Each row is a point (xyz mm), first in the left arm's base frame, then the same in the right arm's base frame.
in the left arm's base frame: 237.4 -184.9 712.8
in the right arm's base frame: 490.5 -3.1 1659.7
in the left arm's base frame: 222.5 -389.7 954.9
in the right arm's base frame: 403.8 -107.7 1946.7
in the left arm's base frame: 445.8 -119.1 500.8
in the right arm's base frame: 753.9 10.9 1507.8
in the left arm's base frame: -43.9 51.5 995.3
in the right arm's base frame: 129.4 277.0 1737.0
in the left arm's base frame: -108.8 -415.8 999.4
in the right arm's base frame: 76.1 -162.0 1901.2
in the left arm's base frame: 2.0 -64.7 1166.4
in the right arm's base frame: 121.1 237.3 1945.0
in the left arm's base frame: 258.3 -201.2 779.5
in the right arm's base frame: 489.5 8.6 1730.5
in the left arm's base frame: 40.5 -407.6 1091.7
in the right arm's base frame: 188.2 -100.7 2021.8
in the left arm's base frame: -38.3 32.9 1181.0
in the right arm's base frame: 76.2 327.1 1908.9
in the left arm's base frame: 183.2 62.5 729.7
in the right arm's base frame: 428.7 223.9 1564.3
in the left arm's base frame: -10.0 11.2 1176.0
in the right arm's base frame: 105.1 309.2 1920.9
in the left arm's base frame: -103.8 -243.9 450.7
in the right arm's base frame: 251.2 -198.8 1354.8
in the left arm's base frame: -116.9 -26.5 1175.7
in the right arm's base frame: 4.6 259.4 1904.6
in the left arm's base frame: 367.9 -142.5 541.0
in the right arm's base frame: 667.8 -7.2 1529.8
